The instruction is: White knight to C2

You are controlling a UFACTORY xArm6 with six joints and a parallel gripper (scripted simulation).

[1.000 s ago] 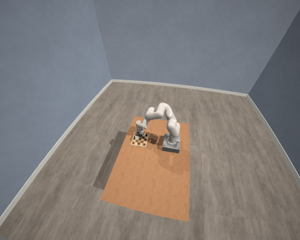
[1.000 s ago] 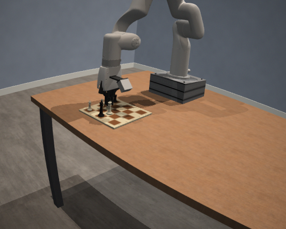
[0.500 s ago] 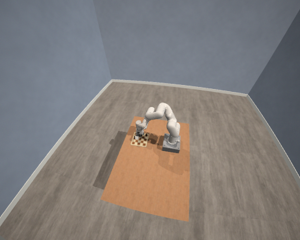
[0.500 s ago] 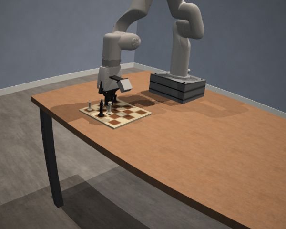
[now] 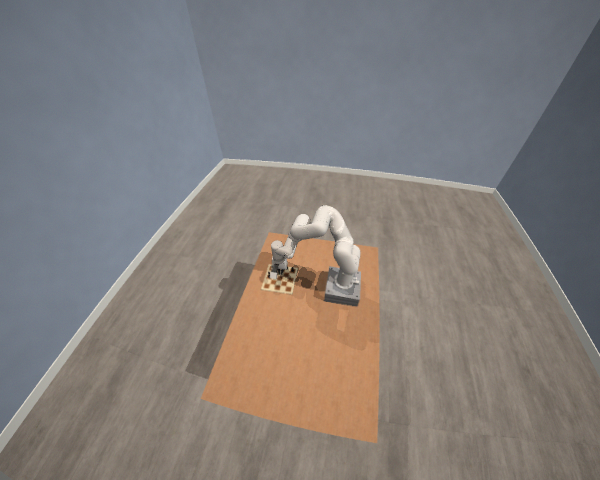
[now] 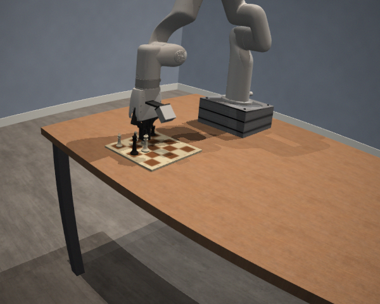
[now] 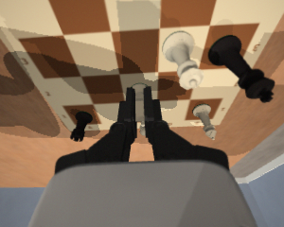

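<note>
My gripper is now 20 mm above the pale chess piece. The rest, counted from my hand: black king (80 mm ahead, 40 mm to the left); chessboard (40 mm to the left, 40 mm below); small white piece (40 mm to the right, 20 mm below).
</note>
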